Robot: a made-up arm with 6 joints. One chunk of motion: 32 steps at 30 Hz.
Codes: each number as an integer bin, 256 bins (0 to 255) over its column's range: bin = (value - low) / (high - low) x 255, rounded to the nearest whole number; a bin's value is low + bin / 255 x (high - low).
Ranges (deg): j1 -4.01..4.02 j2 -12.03..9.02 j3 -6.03..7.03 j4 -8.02..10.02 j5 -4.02..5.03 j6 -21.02..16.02
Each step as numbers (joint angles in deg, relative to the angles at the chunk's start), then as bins.
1 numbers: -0.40 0.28 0.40 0.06 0.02 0.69
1 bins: 115 149 126 114 114 149
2 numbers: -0.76 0.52 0.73 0.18 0.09 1.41
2 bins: 103 152 132 116 116 154
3 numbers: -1.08 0.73 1.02 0.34 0.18 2.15
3 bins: 93 155 138 118 118 160
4 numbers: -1.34 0.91 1.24 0.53 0.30 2.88
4 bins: 85 157 142 121 122 165
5 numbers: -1.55 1.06 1.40 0.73 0.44 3.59
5 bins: 78 159 145 124 126 169
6 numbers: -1.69 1.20 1.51 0.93 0.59 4.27
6 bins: 74 160 147 127 130 174
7 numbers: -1.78 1.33 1.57 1.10 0.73 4.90
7 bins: 71 162 148 129 134 178
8 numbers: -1.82 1.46 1.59 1.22 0.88 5.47
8 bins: 70 163 149 131 138 182
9 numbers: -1.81 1.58 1.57 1.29 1.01 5.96
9 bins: 70 165 148 132 142 186
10 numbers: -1.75 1.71 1.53 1.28 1.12 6.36
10 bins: 72 166 148 131 145 188
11 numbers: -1.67 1.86 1.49 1.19 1.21 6.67
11 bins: 74 168 147 130 147 191
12 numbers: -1.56 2.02 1.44 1.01 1.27 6.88
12 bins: 78 170 146 128 149 192
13 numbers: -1.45 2.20 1.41 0.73 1.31 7.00
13 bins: 81 172 145 124 150 193
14 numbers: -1.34 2.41 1.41 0.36 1.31 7.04
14 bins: 85 175 145 118 150 193
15 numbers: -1.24 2.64 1.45 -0.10 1.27 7.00
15 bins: 88 178 146 112 149 193
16 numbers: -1.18 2.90 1.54 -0.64 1.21 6.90
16 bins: 90 181 148 104 147 192
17 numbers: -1.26 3.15 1.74 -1.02 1.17 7.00
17 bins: 87 184 152 99 146 193
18 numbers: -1.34 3.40 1.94 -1.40 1.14 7.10
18 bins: 85 187 156 94 145 194
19 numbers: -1.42 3.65 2.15 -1.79 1.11 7.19
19 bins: 82 190 160 88 145 194
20 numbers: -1.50 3.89 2.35 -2.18 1.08 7.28
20 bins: 80 193 164 83 144 195
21 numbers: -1.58 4.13 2.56 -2.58 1.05 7.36
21 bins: 77 196 168 77 143 195
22 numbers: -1.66 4.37 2.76 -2.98 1.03 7.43
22 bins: 75 199 172 71 142 196
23 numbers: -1.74 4.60 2.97 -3.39 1.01 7.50
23 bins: 72 201 176 65 142 196
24 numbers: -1.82 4.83 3.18 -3.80 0.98 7.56
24 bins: 70 204 180 60 141 197
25 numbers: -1.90 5.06 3.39 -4.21 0.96 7.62
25 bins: 67 207 184 54 140 197
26 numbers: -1.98 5.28 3.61 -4.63 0.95 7.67
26 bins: 64 210 188 48 140 198
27 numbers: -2.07 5.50 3.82 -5.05 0.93 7.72
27 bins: 62 212 192 42 139 198
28 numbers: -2.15 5.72 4.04 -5.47 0.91 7.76
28 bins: 59 215 197 36 139 198
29 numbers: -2.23 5.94 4.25 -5.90 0.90 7.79
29 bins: 57 218 201 30 139 198
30 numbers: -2.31 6.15 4.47 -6.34 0.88 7.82
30 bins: 54 220 205 24 138 199
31 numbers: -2.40 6.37 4.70 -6.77 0.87 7.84
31 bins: 51 223 210 18 138 199
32 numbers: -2.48 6.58 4.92 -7.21 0.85 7.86
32 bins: 49 225 214 11 137 199
